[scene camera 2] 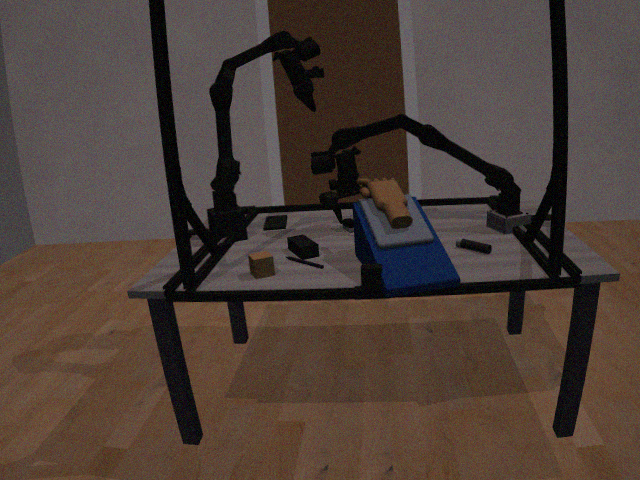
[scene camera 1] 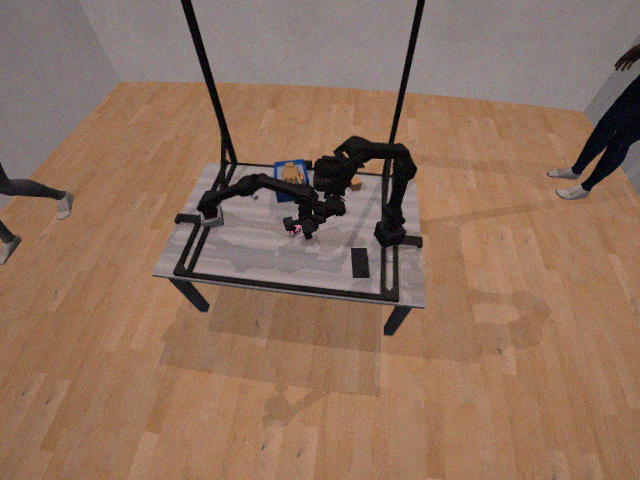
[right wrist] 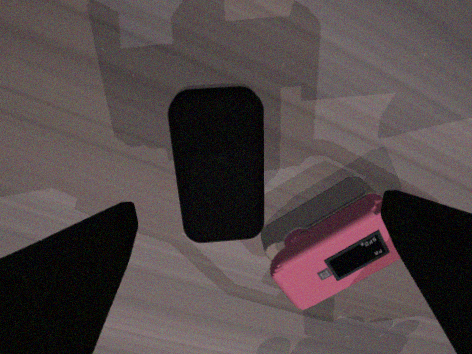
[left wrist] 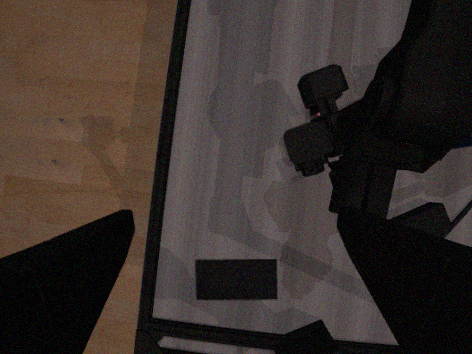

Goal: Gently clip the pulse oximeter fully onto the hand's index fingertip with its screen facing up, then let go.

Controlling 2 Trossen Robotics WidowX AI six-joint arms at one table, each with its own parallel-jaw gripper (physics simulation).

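Observation:
The pink pulse oximeter lies on the table with its screen up, in the lower right of the right wrist view. My right gripper is open low over the table; its right finger overlaps the oximeter's right end in that view. A black rounded shape shows between the fingers; I cannot tell what it is. My left gripper is open and empty, high above the table. The tan hand rests on a sloped stand. Its index fingertip is not clear.
The blue wedge stand carries the hand on a grey pad. A wooden cube, a black box, a thin pen, a dark cylinder and a flat black slab are on the table.

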